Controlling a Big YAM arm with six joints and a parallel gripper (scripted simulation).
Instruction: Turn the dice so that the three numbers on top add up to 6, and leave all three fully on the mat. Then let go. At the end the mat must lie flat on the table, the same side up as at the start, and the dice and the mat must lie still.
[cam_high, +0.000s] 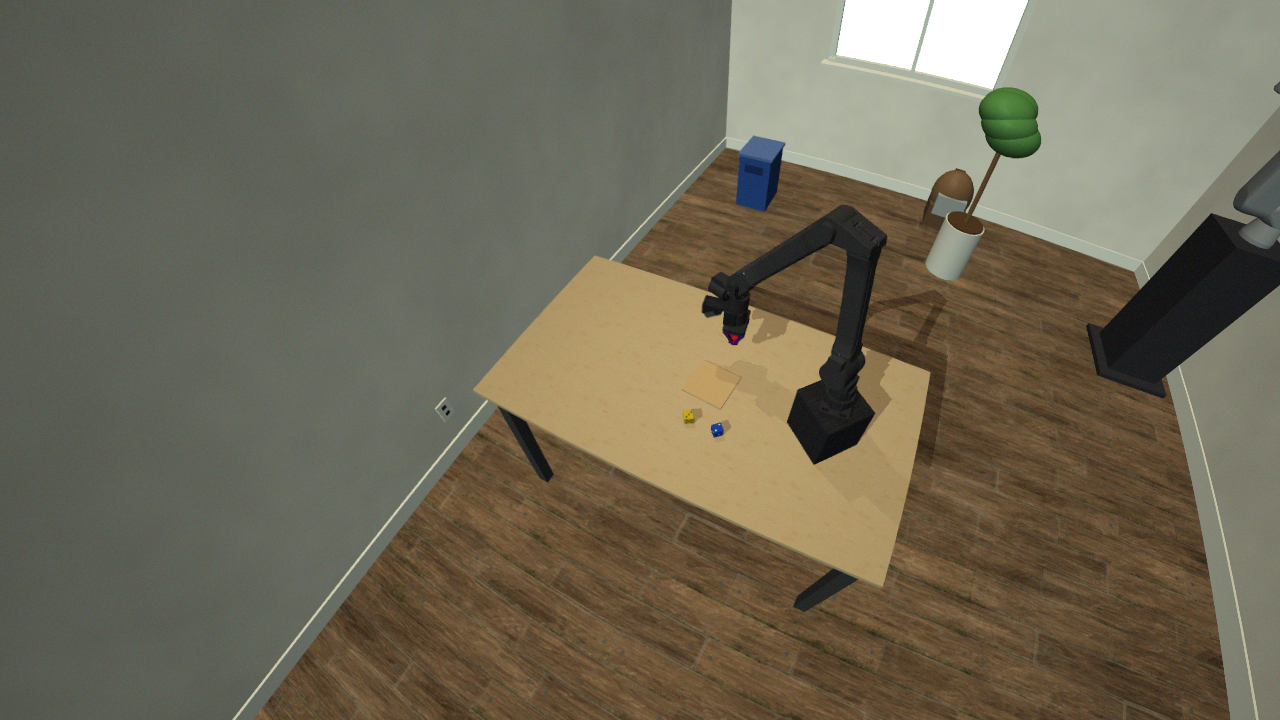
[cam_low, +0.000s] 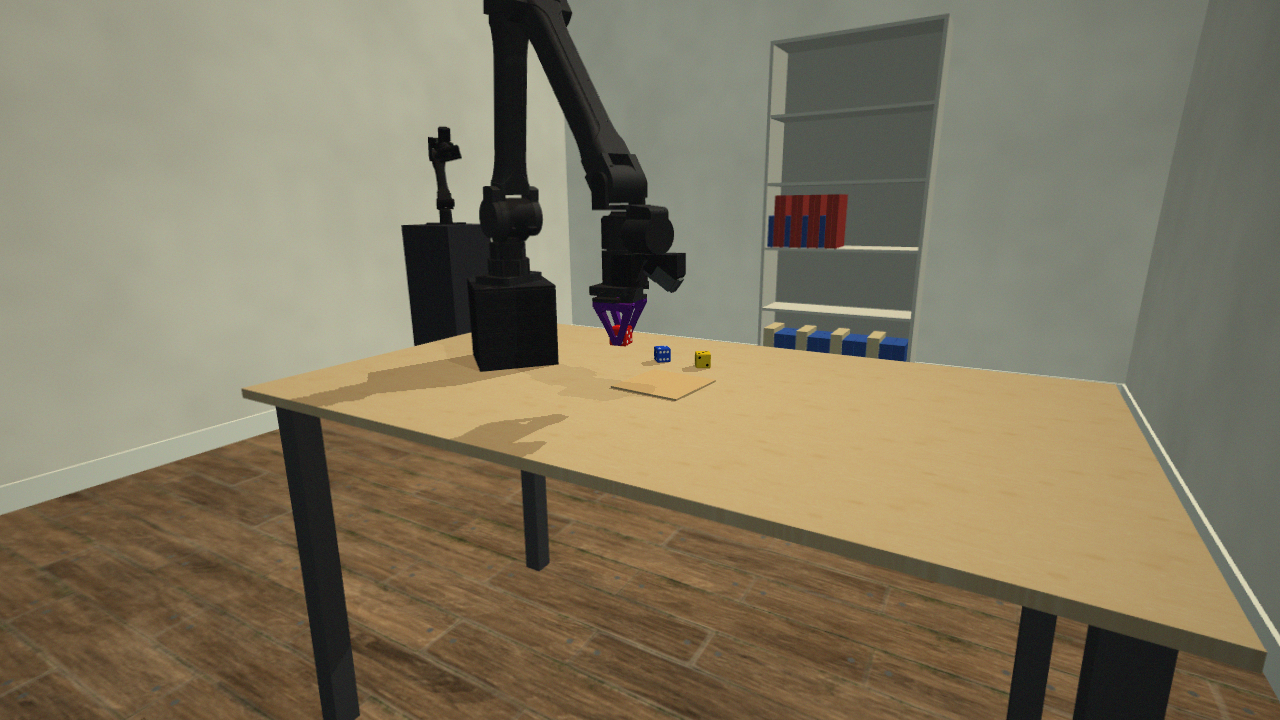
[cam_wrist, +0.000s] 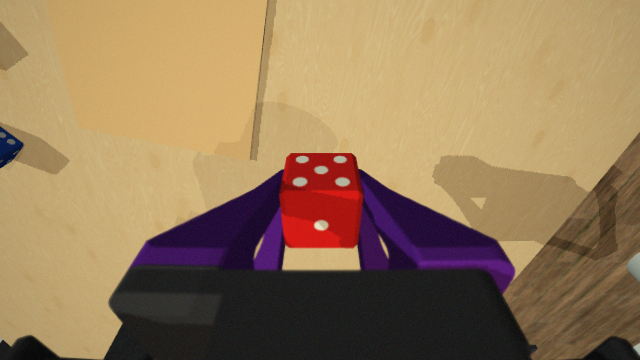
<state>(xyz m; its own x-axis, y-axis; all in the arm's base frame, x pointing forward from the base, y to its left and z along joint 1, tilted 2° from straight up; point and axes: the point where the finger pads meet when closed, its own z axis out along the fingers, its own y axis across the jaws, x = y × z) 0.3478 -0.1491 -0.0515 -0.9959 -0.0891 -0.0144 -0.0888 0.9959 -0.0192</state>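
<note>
The tan mat lies 120 mm to the left of my hand, 110 mm below it and 30 mm ahead of it. The rest, counted from my hand: blue die: 270 mm to the left, 90 mm below, 50 mm behind; then red die: 10 mm above; then yellow die: 270 mm to the left, 90 mm below, 40 mm ahead.
</note>
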